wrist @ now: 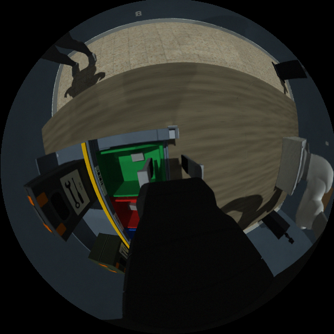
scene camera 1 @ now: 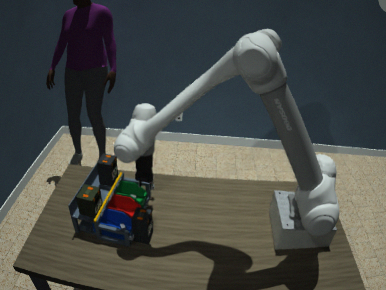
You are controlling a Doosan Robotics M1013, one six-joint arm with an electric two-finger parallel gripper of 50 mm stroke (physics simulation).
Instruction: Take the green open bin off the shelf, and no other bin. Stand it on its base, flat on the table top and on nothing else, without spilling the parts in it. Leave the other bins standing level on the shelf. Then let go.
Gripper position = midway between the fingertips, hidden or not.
In view: my gripper (wrist: 166, 162) and a green open bin (wrist: 119, 174).
